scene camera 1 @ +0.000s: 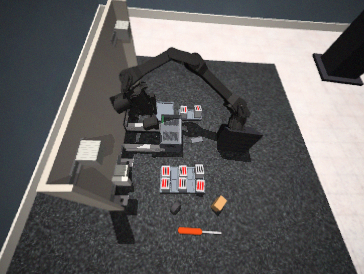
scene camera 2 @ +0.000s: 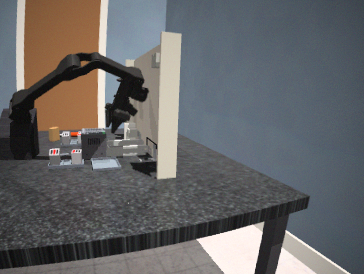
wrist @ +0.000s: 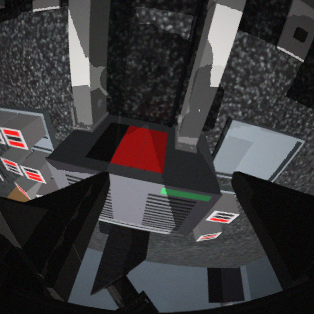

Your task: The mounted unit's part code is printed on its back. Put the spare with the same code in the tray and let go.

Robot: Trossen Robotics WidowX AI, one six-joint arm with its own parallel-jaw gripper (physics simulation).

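Places are measured from the arm's base along level axes (x ahead, y left, z up), in metres.
Where they show: gripper, between the fingertips: [scene camera 1: 157, 121] [scene camera 2: 109, 130] [wrist: 172, 177]; arm's base, origin of its link: [scene camera 1: 235, 128] [scene camera 2: 22, 120] [wrist: 115, 279].
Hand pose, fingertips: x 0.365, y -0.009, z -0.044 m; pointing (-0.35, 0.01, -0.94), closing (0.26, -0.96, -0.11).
Each offset is from my fingertips to the top centre of the thing. "spot": to the spot under its first point.
The mounted unit [scene camera 1: 171, 131] [scene camera 2: 94, 145] [wrist: 127, 200] is a grey vented box held by two rails. In the wrist view its dark back bears a red panel @[spot: 0.020 m back, 0.025 m left, 0.044 m down] [wrist: 142, 150], part in shadow; I cannot read a full code. Spares with red-striped or black-striped white labels stand in a holder, one of them a spare [scene camera 1: 165, 171] [wrist: 32, 174]; two more, including this spare @[0.120 m back, 0.133 m right, 0.054 m down] [scene camera 1: 183, 110] [scene camera 2: 54, 156] [wrist: 222, 214], stand near the tray. The pale tray @[0.016 m back, 0.138 m right, 0.097 m down] [scene camera 1: 165, 108] [scene camera 2: 106, 163] [wrist: 250, 150] is empty. My gripper [scene camera 2: 114, 127] [wrist: 172, 177] is open and empty, above the unit's back side.
An upright panel @[0.169 m ahead, 0.272 m right, 0.343 m up] [scene camera 1: 95, 115] [scene camera 2: 169, 105] stands behind the unit. Two light rails, one of them this rail @[spot: 0.054 m ahead, 0.114 m left, 0.067 m down] [scene camera 1: 142, 147] [wrist: 87, 75], run from it to the unit. An orange screwdriver @[0.246 m back, 0.436 m left, 0.085 m down] [scene camera 1: 190, 231], a tan block @[0.317 m back, 0.325 m left, 0.037 m down] [scene camera 1: 219, 204] [scene camera 2: 54, 133] and a small dark piece @[0.135 m back, 0.357 m left, 0.057 m down] [scene camera 1: 175, 207] lie beyond the larger holder.
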